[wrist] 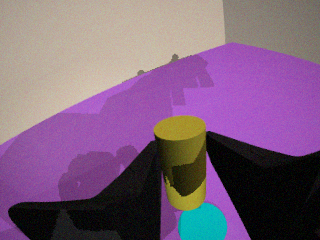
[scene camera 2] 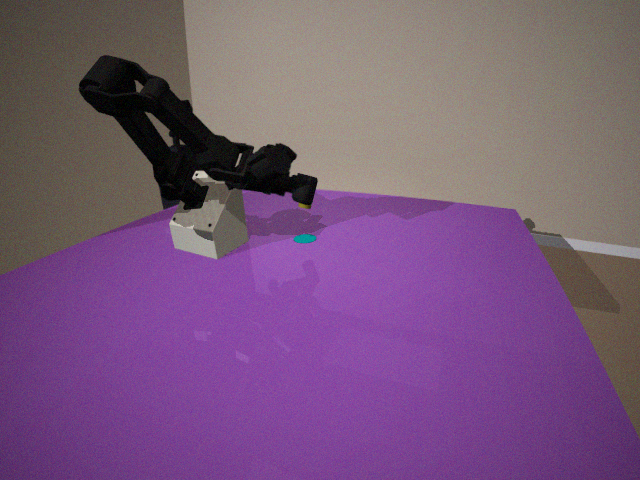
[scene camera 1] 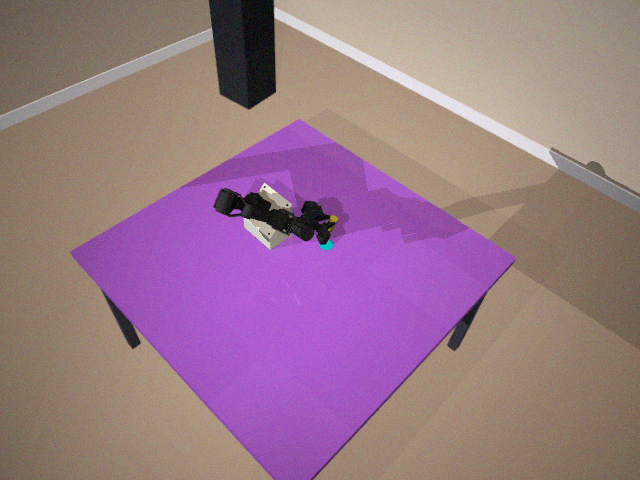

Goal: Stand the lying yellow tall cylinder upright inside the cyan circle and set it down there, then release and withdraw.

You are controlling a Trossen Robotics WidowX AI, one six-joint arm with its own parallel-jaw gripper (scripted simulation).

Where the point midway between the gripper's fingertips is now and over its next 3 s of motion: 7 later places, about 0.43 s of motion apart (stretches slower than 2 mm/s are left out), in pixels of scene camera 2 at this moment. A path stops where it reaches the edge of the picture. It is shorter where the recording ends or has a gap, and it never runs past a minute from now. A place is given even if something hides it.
The gripper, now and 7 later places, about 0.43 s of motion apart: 308, 186; 307, 184; 305, 181; 302, 178; 301, 178; 303, 189; 303, 202; 303, 212
